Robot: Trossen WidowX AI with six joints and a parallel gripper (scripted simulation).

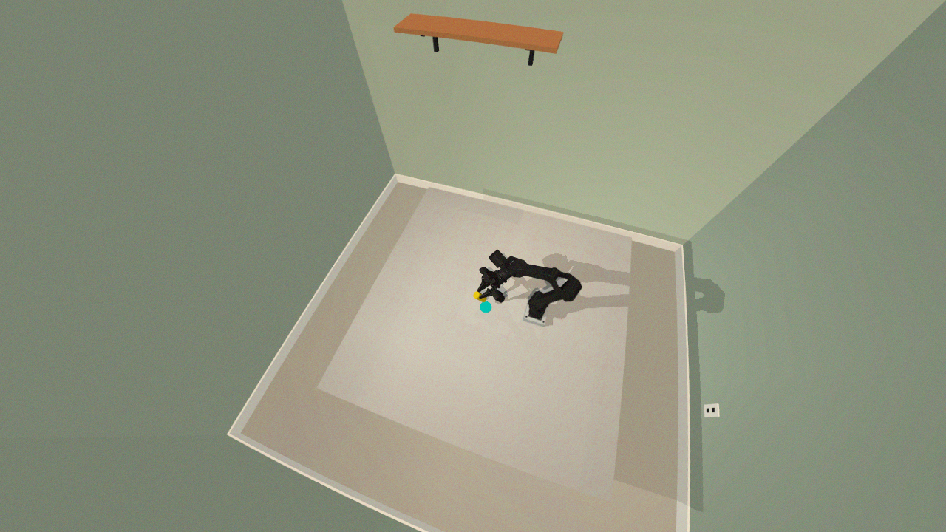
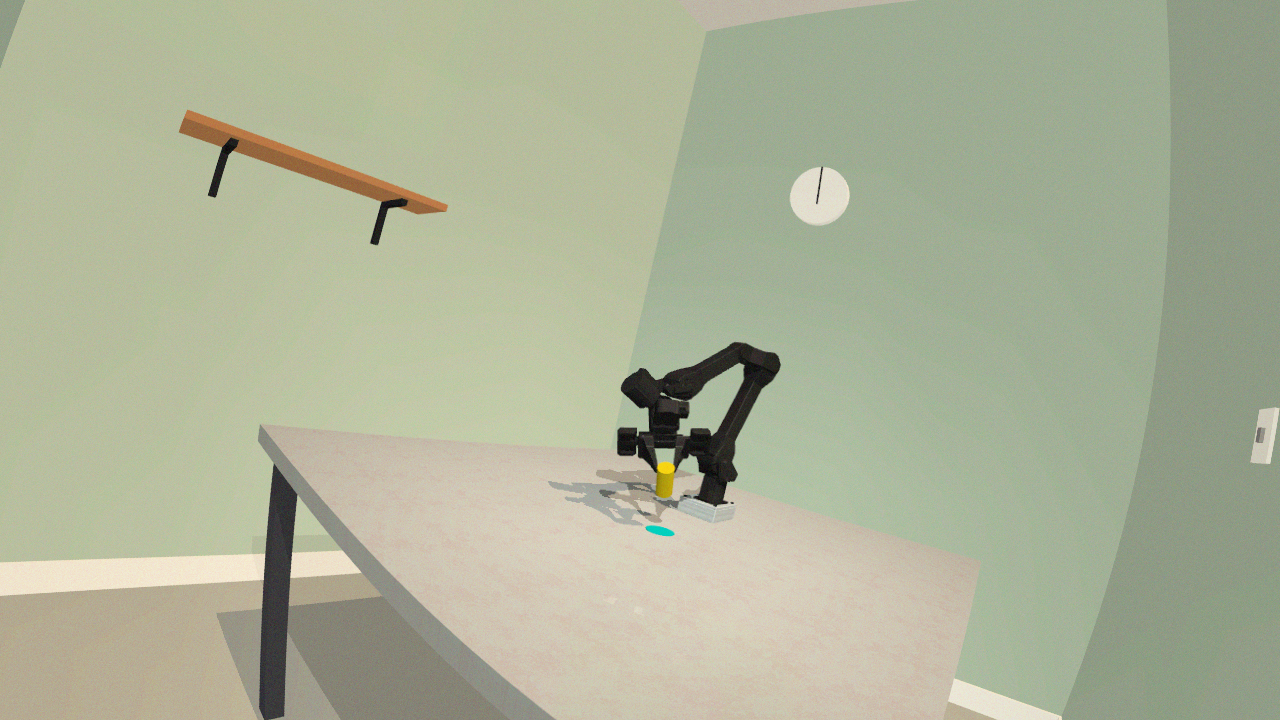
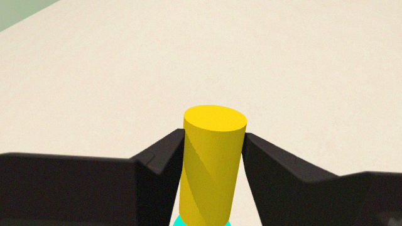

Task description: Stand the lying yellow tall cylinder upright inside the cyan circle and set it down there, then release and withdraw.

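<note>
Now: gripper tip 130 mm above the cyan circle, 40 mm past it and 10 mm to the left of it. The rest, counted from my gripper tip: yellow cylinder (20 mm below, 10 mm behind).
</note>
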